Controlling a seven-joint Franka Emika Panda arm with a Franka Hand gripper.
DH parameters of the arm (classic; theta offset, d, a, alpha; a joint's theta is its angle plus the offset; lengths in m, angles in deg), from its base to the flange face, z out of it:
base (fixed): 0 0 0 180
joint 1: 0 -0.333 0 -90
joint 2: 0 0 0 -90
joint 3: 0 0.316 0.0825 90
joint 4: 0 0 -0.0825 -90
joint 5: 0 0.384 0 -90
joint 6: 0 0 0.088 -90
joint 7: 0 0.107 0 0
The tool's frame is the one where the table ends.
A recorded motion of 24 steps. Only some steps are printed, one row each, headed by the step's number.
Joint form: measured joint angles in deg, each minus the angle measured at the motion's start. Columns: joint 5, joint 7, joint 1, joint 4, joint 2, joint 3, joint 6.
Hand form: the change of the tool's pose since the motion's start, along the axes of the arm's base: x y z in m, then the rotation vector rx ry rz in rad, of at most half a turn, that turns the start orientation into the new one. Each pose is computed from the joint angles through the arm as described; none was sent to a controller.
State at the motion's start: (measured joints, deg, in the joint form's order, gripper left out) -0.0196 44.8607 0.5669 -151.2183 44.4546 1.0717 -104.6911
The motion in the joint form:
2: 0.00 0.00 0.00 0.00 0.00 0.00 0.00
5: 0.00 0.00 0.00 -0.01 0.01 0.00 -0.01
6: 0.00 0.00 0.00 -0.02 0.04 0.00 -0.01
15: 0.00 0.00 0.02 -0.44 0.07 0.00 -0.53
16: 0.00 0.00 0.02 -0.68 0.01 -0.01 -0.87
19: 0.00 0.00 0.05 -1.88 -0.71 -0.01 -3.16
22: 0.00 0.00 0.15 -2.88 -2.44 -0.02 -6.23
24: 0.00 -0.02 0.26 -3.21 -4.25 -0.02 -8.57
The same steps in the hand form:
2: 0.0000 0.0000 0.0000 0.0000 0.0000 0.0000
5: 0.0000 0.0000 0.0000 0.0000 -0.0002 0.0000
6: -0.0001 0.0000 0.0001 0.0000 -0.0005 0.0000
15: -0.0003 -0.0001 -0.0025 0.0000 -0.0028 -0.0003
16: -0.0001 -0.0002 -0.0043 0.0001 -0.0035 -0.0004
19: 0.0028 -0.0005 -0.0148 0.0003 -0.0099 -0.0007
22: 0.0093 -0.0012 -0.0281 0.0009 -0.0159 -0.0021
24: 0.0161 -0.0018 -0.0376 0.0013 -0.0194 -0.0032

